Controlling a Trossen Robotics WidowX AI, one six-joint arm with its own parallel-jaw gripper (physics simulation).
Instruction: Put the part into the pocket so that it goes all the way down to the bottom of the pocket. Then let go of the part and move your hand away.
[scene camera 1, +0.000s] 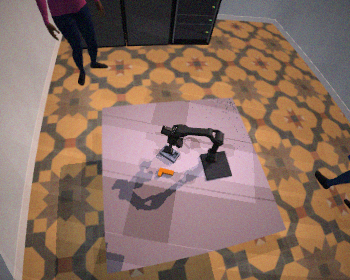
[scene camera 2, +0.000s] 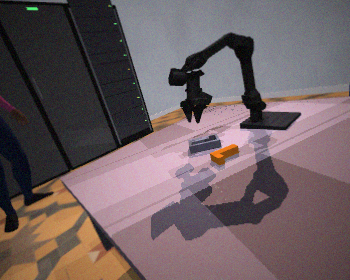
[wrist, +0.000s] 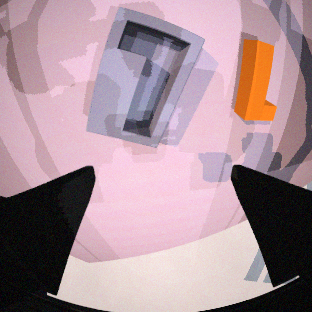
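Where they show: gripper, fingertip midpoint: (scene camera 2: 193, 122) (wrist: 164, 172); arm's base, origin of the base link: (scene camera 1: 210, 159) (scene camera 2: 256, 119).
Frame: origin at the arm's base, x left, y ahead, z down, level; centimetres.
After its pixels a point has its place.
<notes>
The orange L-shaped part (scene camera 1: 166, 172) @(y 37.5, x -1.5, z -0.4 cm) (scene camera 2: 224, 154) @(y 38.8, x -1.9, z 0.6 cm) (wrist: 254, 80) @(y 36.4, x -3.4, z -0.6 cm) lies flat on the table, beside the grey block and apart from it. The grey block (scene camera 1: 171, 158) @(y 29.9, x -10.7, z -1.3 cm) (scene camera 2: 205, 147) @(y 32.9, x -13.3, z 0.9 cm) (wrist: 107, 95) @(y 28.1, x -19.2, z -1.2 cm) has an L-shaped pocket, which is empty in the wrist view; the block stands at the upper left there, the part at the upper right. My gripper (scene camera 1: 170, 151) @(y 32.4, x -16.9, z -10.7 cm) (scene camera 2: 194, 121) @(y 32.4, x -16.9, z -10.7 cm) (wrist: 164, 172) @(y 32.4, x -16.9, z -10.7 cm) is open, with nothing between its fingers. It hangs above the table near the block and points down, touching neither block nor part.
The pink table top (scene camera 1: 200, 220) @(y 26.8, x 39.5, z 2.3 cm) (scene camera 2: 120, 200) @(y 72.3, x -25.7, z 2.4 cm) (wrist: 150, 205) @(y 50.9, x -29.4, z 2.4 cm) carries the arm's dark base plate (scene camera 1: 216, 167) @(y -2.0, x 7.8, z 0.5 cm) (scene camera 2: 270, 121) @(y 2.4, x 7.1, z 0.5 cm), to the right of block and part. The arm's shadow falls across the table. Dark cabinets (scene camera 1: 147, 22) (scene camera 2: 45, 75) and a person (scene camera 1: 75, 30) stand beyond the table.
</notes>
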